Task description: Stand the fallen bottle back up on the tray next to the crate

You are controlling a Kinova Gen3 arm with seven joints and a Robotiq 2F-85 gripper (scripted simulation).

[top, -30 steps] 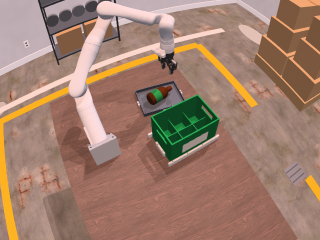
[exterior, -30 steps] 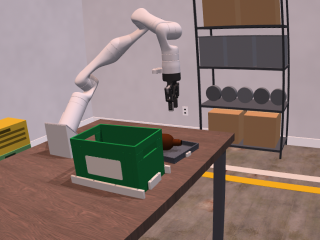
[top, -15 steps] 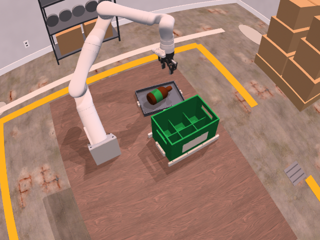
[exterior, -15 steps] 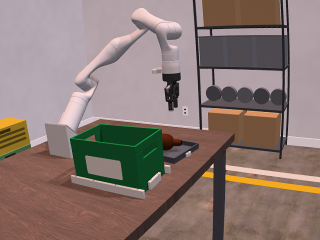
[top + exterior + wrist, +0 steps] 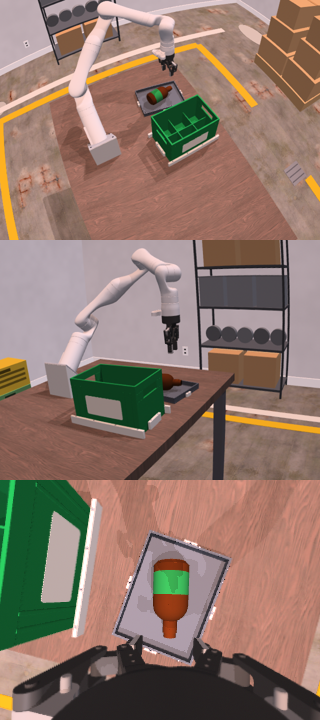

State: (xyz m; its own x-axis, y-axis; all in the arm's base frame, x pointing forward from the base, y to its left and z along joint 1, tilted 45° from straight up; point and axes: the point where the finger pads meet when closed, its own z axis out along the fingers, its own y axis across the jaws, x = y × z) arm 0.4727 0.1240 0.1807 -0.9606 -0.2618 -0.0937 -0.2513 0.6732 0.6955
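Now: hand 50 mm past the bottle, 10 mm to the left of it and 150 mm above it. Also, from my hand: green crate (50 mm behind, 310 mm to the right, 110 mm below); dark grey tray (50 mm behind, 10 mm to the right, 180 mm below).
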